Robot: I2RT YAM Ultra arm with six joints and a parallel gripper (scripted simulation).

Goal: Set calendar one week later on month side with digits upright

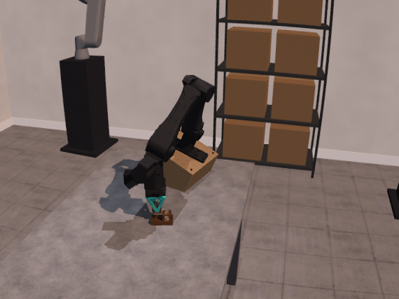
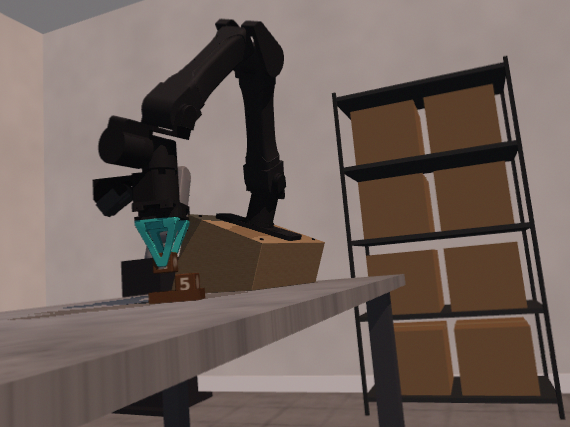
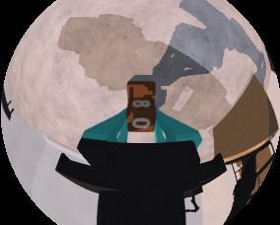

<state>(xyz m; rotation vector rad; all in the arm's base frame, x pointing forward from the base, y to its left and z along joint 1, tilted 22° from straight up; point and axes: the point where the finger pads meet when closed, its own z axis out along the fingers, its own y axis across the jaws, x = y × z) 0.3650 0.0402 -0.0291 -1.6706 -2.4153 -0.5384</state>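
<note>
The brown cube lies right at my hand. The rest, counted from my hand: brown calendar tray (50 mm below, 20 mm to the left, 10 mm behind).
</note>
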